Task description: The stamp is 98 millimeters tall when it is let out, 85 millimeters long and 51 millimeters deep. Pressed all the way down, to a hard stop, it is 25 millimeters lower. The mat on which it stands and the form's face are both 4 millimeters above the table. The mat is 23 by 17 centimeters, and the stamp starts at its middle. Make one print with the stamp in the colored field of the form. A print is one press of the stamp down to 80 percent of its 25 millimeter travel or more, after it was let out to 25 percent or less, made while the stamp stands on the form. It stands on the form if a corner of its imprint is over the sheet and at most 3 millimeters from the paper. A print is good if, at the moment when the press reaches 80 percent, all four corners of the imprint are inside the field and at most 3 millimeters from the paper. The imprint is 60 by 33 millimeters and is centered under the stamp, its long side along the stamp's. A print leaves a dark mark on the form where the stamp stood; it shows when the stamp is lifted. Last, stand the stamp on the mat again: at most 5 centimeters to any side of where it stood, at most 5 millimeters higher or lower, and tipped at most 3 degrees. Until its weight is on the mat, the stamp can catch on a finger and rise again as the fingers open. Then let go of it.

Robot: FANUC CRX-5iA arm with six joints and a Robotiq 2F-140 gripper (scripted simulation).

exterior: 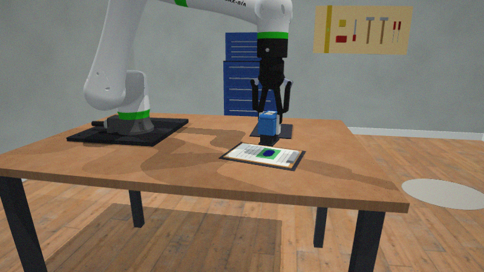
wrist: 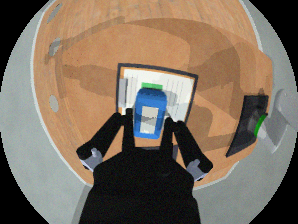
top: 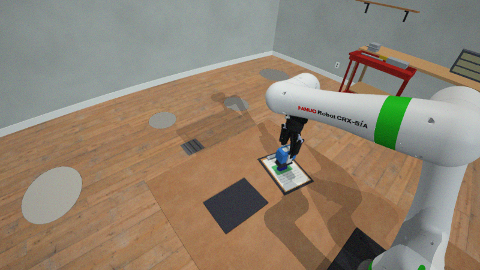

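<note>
Now: hand 30 mm short of the mat, 310 mm to the right of it and 110 mm above it. Round my hand: black stamp base (50 mm below); form (10 mm to the right, 100 mm below); blue stamp (20 mm below).
</note>
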